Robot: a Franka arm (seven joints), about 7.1 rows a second.
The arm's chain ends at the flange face. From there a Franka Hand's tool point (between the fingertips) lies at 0.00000 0.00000 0.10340 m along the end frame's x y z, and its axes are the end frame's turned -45 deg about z.
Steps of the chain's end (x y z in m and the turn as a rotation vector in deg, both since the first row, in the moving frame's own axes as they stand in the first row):
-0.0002, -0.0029, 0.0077, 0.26, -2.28, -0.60
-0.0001, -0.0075, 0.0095, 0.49, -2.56, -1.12
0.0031, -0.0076, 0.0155, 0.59, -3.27, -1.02
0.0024, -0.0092, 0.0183, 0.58, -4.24, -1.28
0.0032, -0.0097, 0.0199, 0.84, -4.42, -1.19
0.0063, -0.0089, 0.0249, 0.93, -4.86, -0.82
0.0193, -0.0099, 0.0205, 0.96, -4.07, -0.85
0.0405, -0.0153, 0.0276, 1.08, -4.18, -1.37
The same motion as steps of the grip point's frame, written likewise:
-0.0007, -0.0054, 0.0076, 1.80, -1.43, -0.60
0.0026, -0.0092, 0.0094, 2.16, -1.46, -1.12
0.0041, -0.0081, 0.0153, 2.73, -1.90, -1.02
0.0035, -0.0109, 0.0180, 3.41, -2.59, -1.28
0.0045, -0.0113, 0.0196, 3.72, -2.53, -1.19
0.0057, -0.0092, 0.0245, 4.09, -2.78, -0.82
0.0166, 0.0003, 0.0202, 3.56, -2.20, -0.85
0.0354, 0.0112, 0.0273, 3.72, -2.19, -1.37

